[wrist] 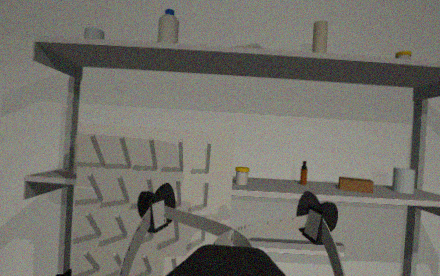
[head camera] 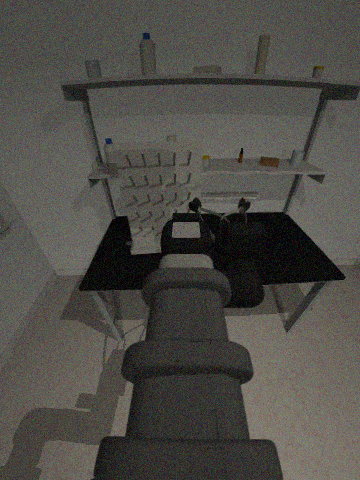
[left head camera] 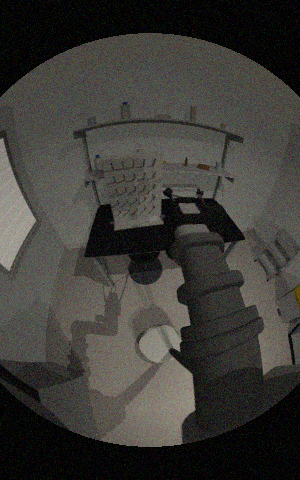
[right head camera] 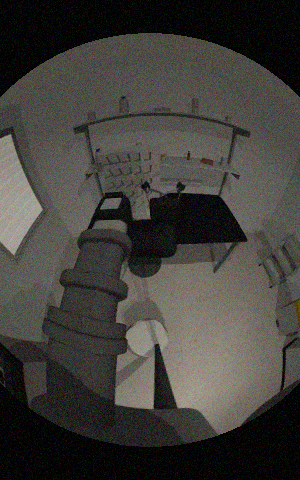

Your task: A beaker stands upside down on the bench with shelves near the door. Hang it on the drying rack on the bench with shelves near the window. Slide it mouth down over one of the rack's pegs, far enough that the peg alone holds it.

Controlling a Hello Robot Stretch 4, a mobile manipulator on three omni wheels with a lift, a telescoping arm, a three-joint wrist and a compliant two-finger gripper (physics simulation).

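Places are measured from the robot's base along level axes (x back, y right, z up), in centimetres.
Pixels of known places: gripper, fingertip midpoint: [wrist: 235, 203] [head camera: 218, 201] [left head camera: 182, 189] [right head camera: 162, 183]; robot's base at its link origin: [left head camera: 159, 342] [right head camera: 147, 336].
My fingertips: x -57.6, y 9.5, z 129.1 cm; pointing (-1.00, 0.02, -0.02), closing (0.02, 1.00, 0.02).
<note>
For each thing: its top centre in the pictures, then the offset to it from my fingertips. "*": a spot on its surface instead. Level surfaces: height alone.
- dark bench top at its surface level: dz -55.7 cm
- upper shelf at its surface level: dz +33.8 cm
- yellow-lidded jar at a spot on its surface: [wrist: 242, 176] * dx -69.3, dy +3.5, dz -6.9 cm
- amber bottle at a spot on its surface: [wrist: 303, 175] * dx -79.4, dy +27.6, dz -6.3 cm
- brown box at a spot on its surface: [wrist: 356, 184] * dx -72.0, dy +44.8, dz -7.4 cm
- clear vessel at a spot on its surface: [wrist: 404, 181] * dx -75.1, dy +63.8, dz -5.6 cm
The pale drying rack [head camera: 145, 246] [left head camera: 137, 223] [right head camera: 141, 211] [wrist: 220, 150] stands upright at the left of the dark bench top [head camera: 305, 255] [left head camera: 227, 227] [right head camera: 215, 227], with rows of pegs facing out. My gripper [head camera: 219, 204] [left head camera: 184, 192] [right head camera: 163, 186] [wrist: 235, 203] is open, with a wide gap between its fingertips and no object in it. It is above the bench; in the wrist view its left finger overlaps the rack's right part and its right finger is right of the rack. I cannot make out the task's beaker; the arm and wrist hide part of the rack's lower right in the head view.
An upper shelf [head camera: 215, 81] [wrist: 225, 57] holds bottles and containers. A lower shelf [head camera: 250, 170] [wrist: 285, 192] right of the rack holds a yellow-lidded jar [wrist: 242, 176], amber bottle [wrist: 303, 175], brown box [wrist: 356, 184] and clear vessel [wrist: 404, 181]. A pale round disc [left head camera: 159, 344] [right head camera: 146, 338] is near the base.
</note>
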